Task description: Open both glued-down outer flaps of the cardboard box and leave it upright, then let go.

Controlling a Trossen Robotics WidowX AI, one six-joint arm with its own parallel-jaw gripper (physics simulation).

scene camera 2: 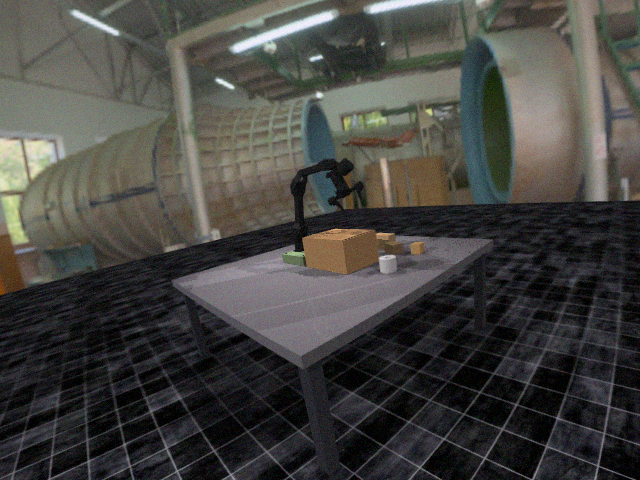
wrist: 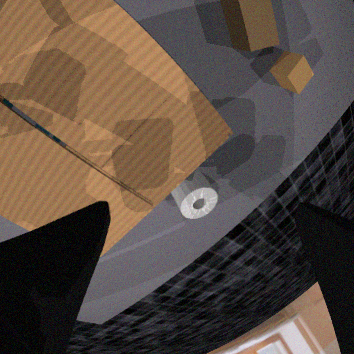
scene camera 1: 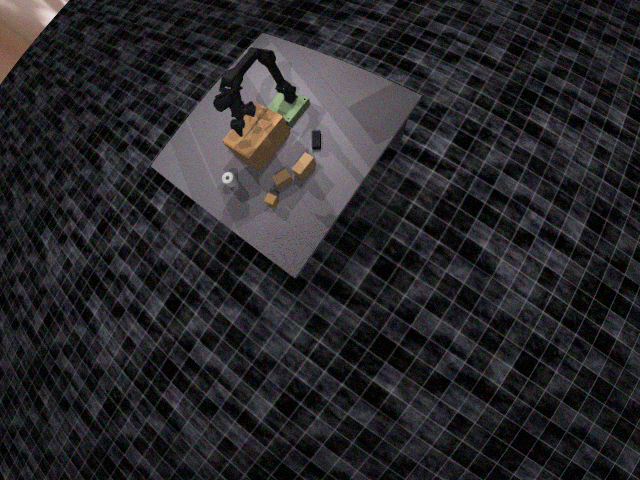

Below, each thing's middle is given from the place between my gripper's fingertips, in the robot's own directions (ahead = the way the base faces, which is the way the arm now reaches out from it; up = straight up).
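Scene:
There's the white tape roll [wrist: 195, 197], and it's 240 mm below my hand, 220 mm ahead of it and 60 mm to the right of it.

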